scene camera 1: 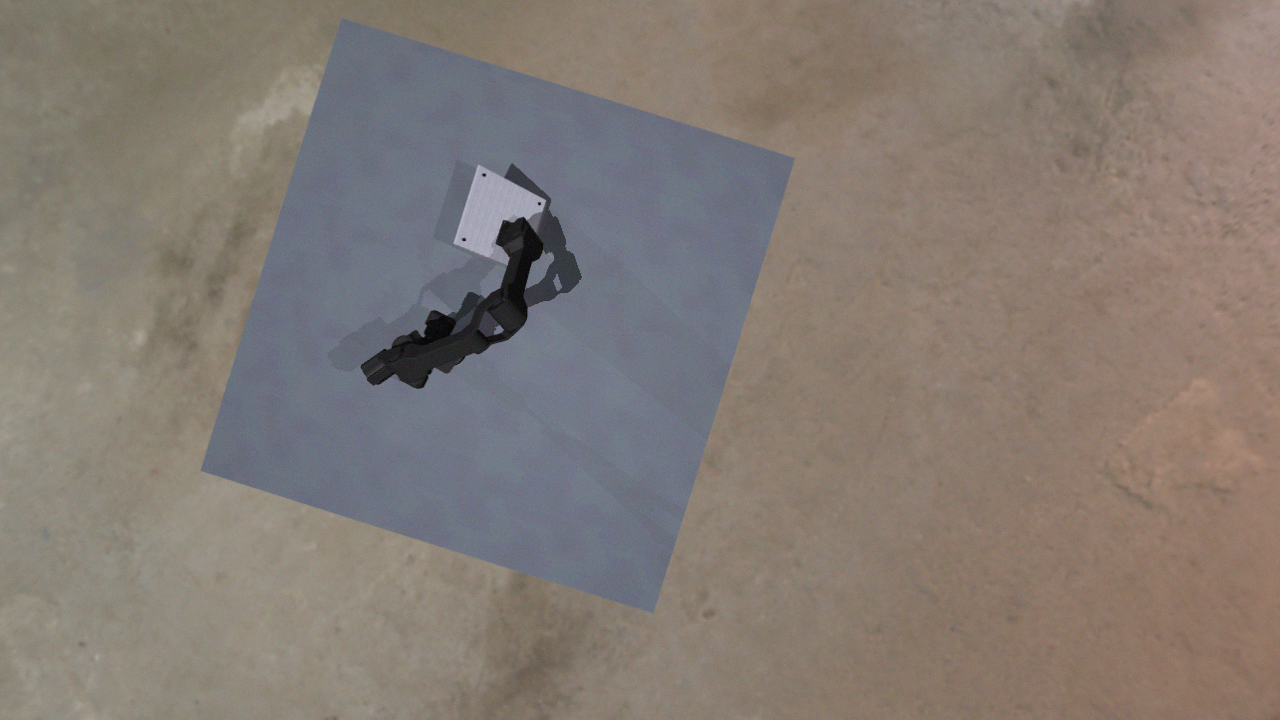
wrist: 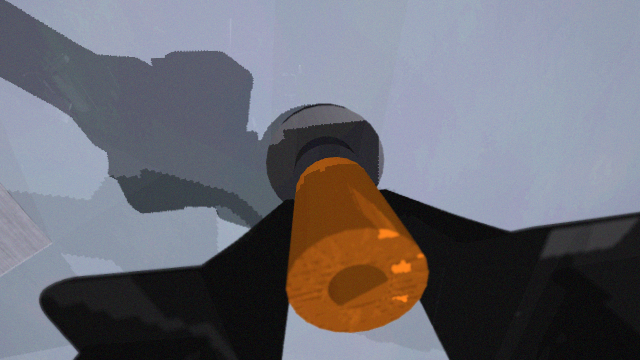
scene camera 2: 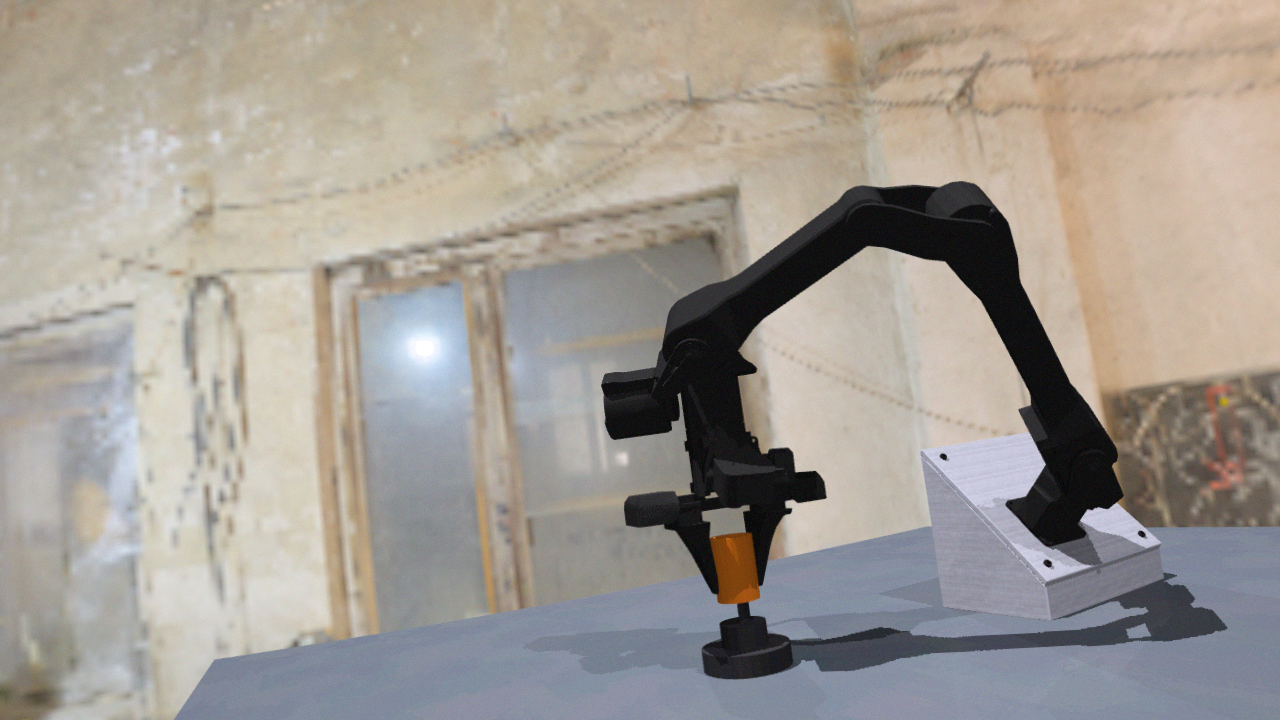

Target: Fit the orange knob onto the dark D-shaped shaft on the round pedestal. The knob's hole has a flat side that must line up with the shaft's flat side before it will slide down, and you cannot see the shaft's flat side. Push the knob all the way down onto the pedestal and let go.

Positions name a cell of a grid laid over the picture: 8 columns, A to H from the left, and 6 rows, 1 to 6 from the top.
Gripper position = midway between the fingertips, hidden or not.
my gripper: scene camera 1 C3; wrist E4; scene camera 2 E5
orange knob: wrist E5; scene camera 2 E5
